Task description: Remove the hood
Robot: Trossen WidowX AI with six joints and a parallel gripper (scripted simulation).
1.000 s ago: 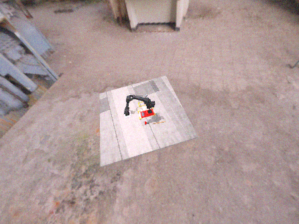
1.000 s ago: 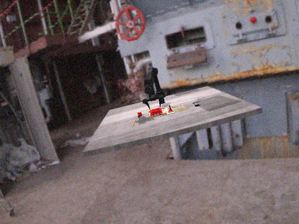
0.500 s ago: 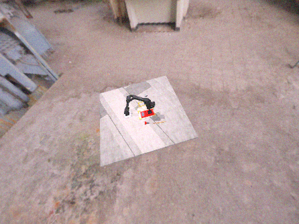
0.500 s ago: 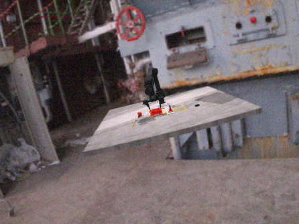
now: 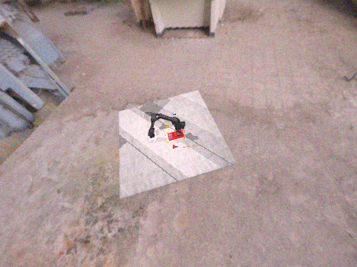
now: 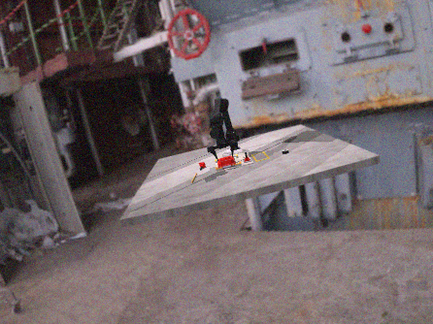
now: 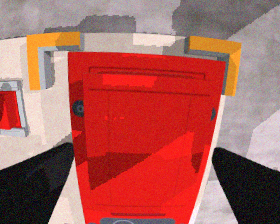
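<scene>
The red hood lies right at my gripper tip.
</scene>
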